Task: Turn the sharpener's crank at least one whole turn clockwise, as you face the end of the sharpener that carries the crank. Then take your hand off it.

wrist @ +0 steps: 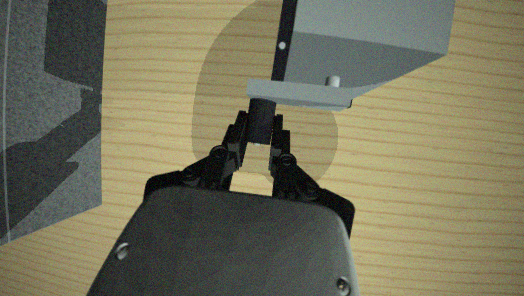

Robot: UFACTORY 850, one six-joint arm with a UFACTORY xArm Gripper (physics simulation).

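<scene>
The sharpener (370, 30) is a blue-grey block at the top right, with a black strip along its left side; its upper part is cut off by the view's edge. The crank arm (300, 94), a light grey bar, lies across its near end, by a small pale shaft (332, 81). The black crank handle (261, 122) sticks out from the arm's left end towards my gripper. My gripper (260, 125) is shut on the handle, with one finger on each side of it.
A wooden table top (425, 200) lies beneath, with a rounded shadow around the gripper and handle. At the left, past the table's edge, a speckled grey surface (65, 210) with dark shadows shows.
</scene>
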